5 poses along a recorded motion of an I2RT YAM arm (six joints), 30 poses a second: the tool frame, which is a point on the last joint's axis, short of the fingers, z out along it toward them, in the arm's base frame.
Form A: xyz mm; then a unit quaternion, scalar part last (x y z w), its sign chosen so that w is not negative.
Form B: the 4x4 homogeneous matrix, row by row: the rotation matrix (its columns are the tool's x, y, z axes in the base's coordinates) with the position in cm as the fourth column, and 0 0 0 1 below. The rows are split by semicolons. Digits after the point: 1 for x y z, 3 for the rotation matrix.
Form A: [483 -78 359 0.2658 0.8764 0.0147 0.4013]
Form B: -0.537 0.454 0.711 48.3; 0.478 0.858 -0.188 -7.8; -0.696 0.239 -0.677 35.9; 0 0 0 1
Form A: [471 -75 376 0.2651 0.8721 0.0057 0.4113]
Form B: -0.521 0.458 0.720 47.1; 0.467 0.859 -0.208 -7.5; -0.714 0.228 -0.662 37.6; 0 0 0 1
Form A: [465 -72 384 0.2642 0.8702 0.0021 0.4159]
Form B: -0.514 0.458 0.725 46.5; 0.462 0.860 -0.216 -7.2; -0.723 0.223 -0.654 38.4; 0 0 0 1
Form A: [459 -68 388 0.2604 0.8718 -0.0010 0.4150]
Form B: -0.520 0.455 0.723 45.9; 0.453 0.864 -0.218 -6.8; -0.724 0.214 -0.656 38.8; 0 0 0 1
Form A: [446 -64 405 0.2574 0.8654 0.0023 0.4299]
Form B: -0.498 0.444 0.745 44.6; 0.447 0.867 -0.217 -6.4; -0.743 0.225 -0.630 40.5; 0 0 0 1
